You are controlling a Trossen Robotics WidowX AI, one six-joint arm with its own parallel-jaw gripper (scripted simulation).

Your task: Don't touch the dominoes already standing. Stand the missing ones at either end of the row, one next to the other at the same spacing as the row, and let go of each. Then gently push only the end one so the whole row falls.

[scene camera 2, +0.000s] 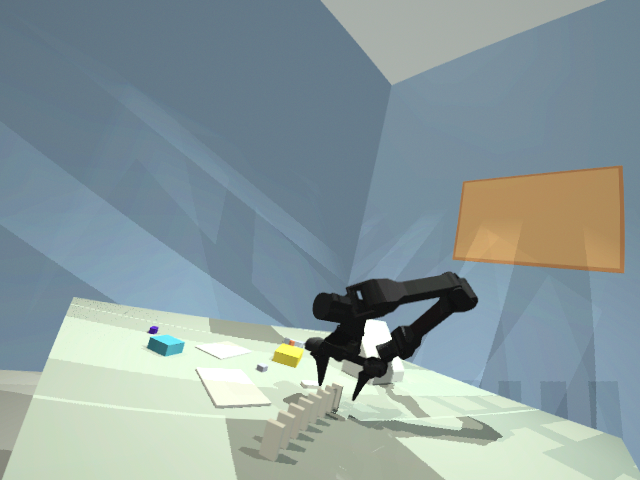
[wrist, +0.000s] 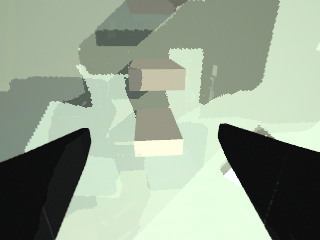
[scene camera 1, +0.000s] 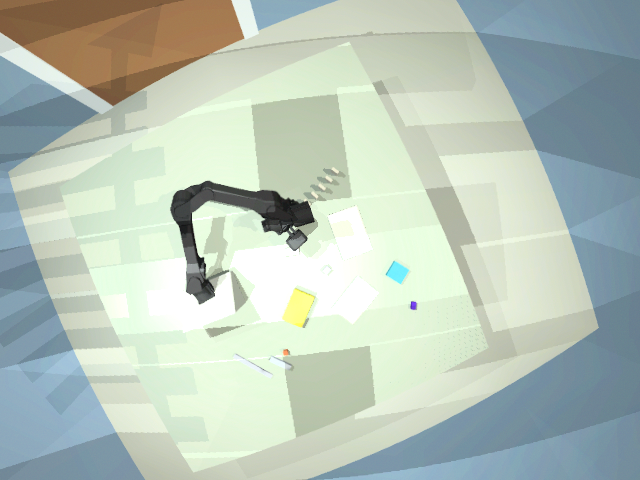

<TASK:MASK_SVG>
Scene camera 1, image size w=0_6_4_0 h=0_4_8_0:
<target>yellow block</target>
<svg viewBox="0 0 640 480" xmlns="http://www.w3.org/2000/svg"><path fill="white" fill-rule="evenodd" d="M294 289L282 319L301 327L315 296Z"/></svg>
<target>white sheet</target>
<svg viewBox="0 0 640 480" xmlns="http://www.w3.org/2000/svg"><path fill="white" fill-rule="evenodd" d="M360 277L354 280L347 291L343 293L332 307L334 311L352 325L379 293Z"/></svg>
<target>white sheet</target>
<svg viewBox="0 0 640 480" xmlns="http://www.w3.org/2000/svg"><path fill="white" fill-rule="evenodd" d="M357 205L327 216L343 260L373 250Z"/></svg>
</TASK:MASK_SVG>
